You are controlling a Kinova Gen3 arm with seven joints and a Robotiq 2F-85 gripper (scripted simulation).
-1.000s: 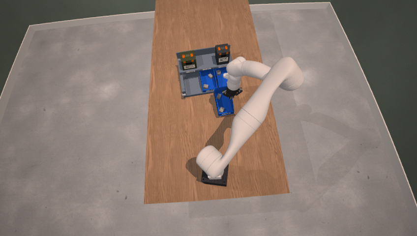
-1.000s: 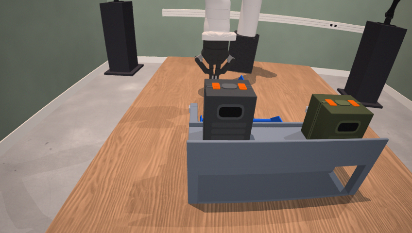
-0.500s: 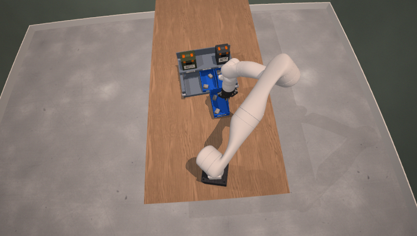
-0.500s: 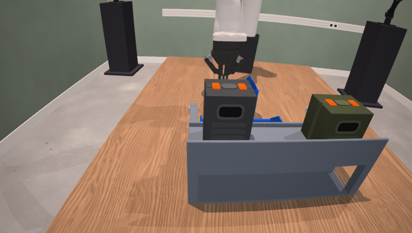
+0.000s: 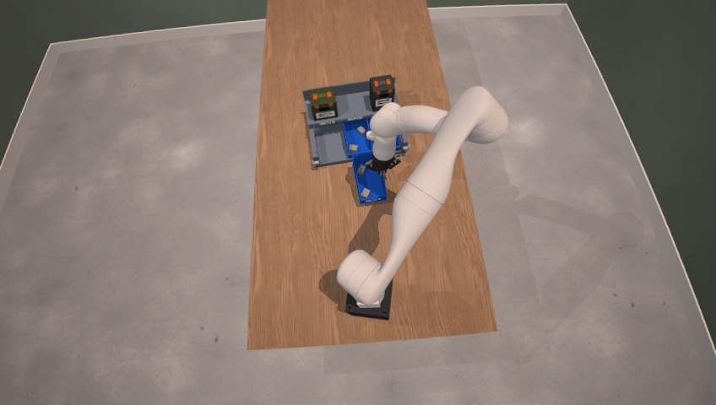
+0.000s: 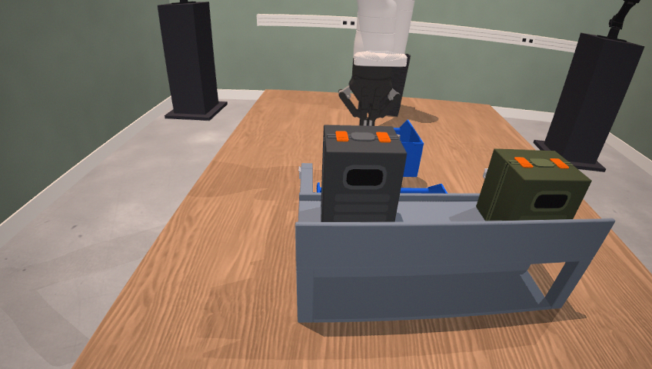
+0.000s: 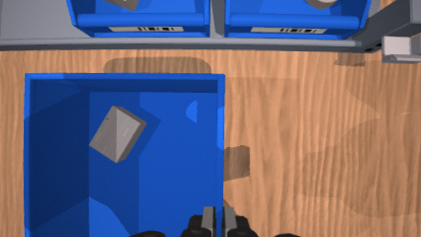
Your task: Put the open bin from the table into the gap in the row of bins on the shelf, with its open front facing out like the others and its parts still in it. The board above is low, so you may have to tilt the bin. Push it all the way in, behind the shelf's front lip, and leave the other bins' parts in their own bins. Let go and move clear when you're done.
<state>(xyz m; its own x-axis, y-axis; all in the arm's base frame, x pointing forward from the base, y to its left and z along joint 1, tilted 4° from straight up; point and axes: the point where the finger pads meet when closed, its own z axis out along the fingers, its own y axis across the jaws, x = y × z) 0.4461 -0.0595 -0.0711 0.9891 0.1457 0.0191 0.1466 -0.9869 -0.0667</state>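
Now: the grey part 4 cm ahead of my hand, 8 cm to the left of it and 6 cm below it. From my hand the other things lie so: grey shelf 23 cm ahead, 9 cm to the left, 4 cm below.
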